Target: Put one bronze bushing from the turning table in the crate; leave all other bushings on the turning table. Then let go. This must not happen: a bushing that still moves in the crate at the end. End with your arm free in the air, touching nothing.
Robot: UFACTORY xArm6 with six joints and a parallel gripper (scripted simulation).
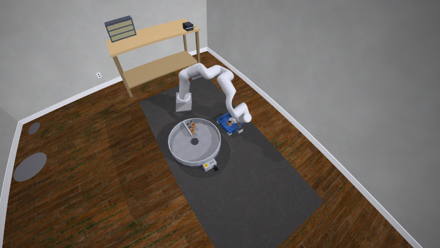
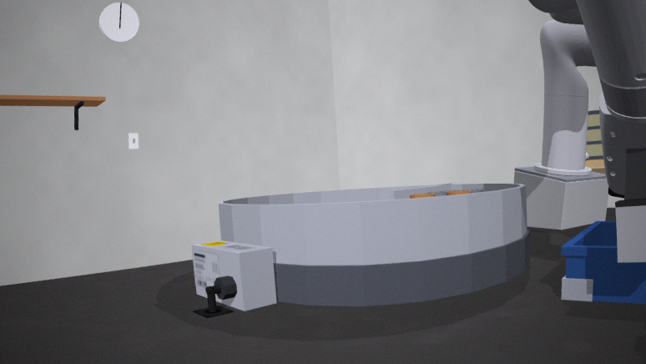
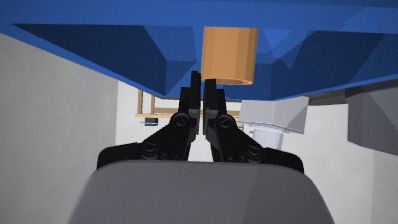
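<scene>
My hand is 4 cm above the blue crate and 2 cm to the left of it. Also, from my hand: round grey turning table: 37 cm to the right, 8 cm ahead, 1 cm below.
</scene>
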